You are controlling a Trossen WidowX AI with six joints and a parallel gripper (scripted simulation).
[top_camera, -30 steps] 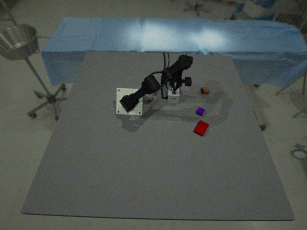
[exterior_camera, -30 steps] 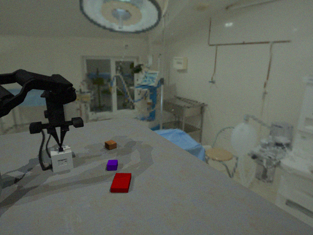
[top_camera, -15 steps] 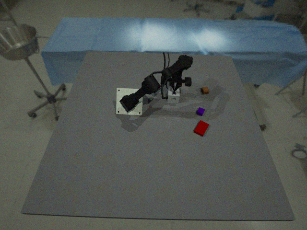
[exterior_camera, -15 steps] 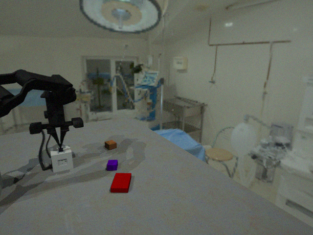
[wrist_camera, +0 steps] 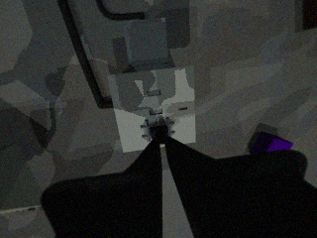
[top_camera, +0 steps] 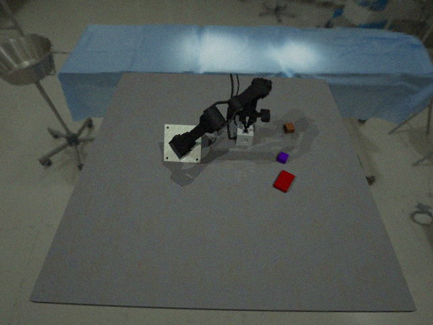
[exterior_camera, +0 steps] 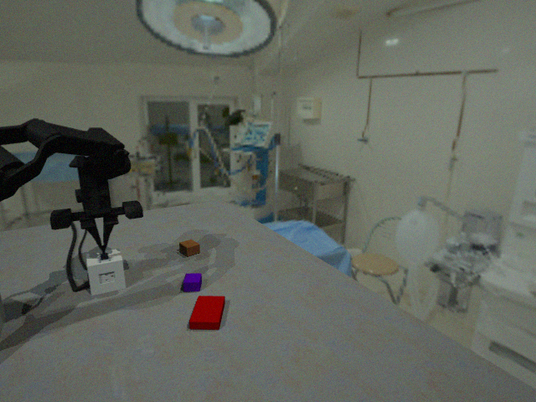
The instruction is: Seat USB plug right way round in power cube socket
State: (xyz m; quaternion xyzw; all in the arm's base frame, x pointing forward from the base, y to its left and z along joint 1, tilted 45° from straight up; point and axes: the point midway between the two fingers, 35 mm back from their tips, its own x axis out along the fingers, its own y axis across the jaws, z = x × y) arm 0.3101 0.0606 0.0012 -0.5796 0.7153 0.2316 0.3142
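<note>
Right now the dark USB plug is 20 mm below my gripper tip. From my gripper tip the other things lie so: orange block (250 mm ahead, 70 mm to the left, 90 mm below); then purple cube (170 mm ahead, 120 mm to the right, 90 mm below); then USB socket (40 mm below).
</note>
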